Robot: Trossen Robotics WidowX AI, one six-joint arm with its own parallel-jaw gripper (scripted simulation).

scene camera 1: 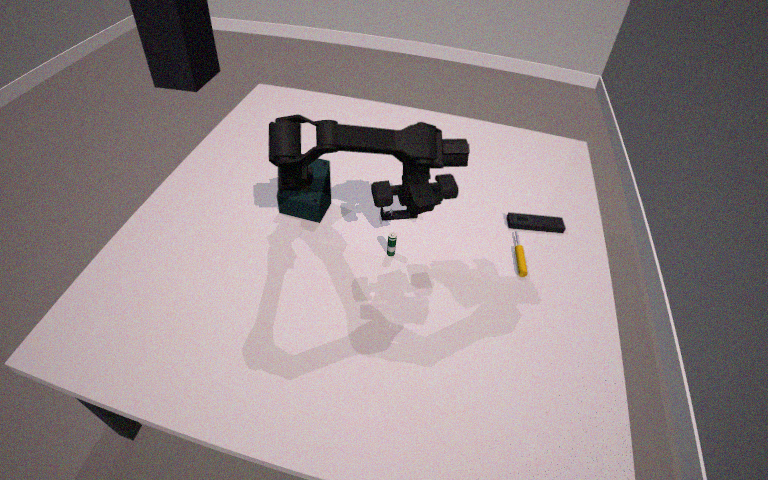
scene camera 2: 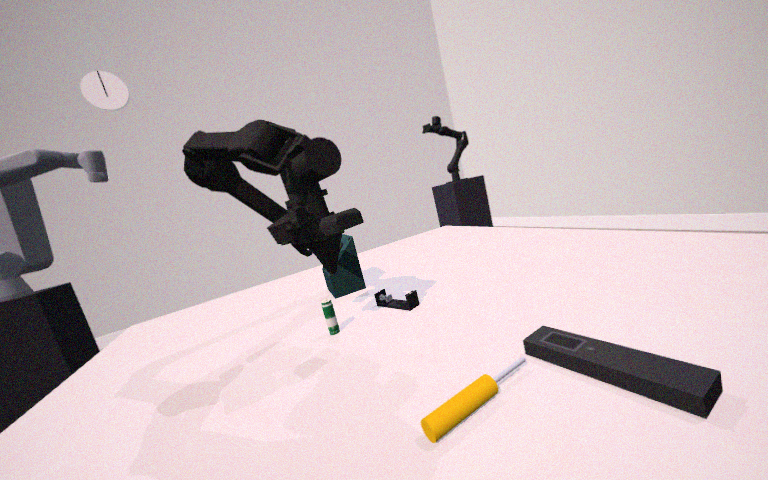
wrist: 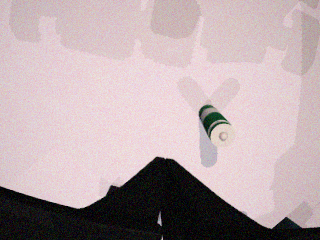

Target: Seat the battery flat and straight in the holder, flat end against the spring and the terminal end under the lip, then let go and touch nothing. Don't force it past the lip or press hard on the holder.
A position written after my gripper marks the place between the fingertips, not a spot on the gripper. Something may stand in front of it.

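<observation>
My gripper [scene camera 2: 333,273] is shut and holds nothing; I find it again in scene camera 1 [scene camera 1: 412,216], and the wrist view [wrist: 162,166] has my gripper as well. There is a battery [wrist: 219,131] here. I also see a long black bar [scene camera 2: 694,389].
</observation>
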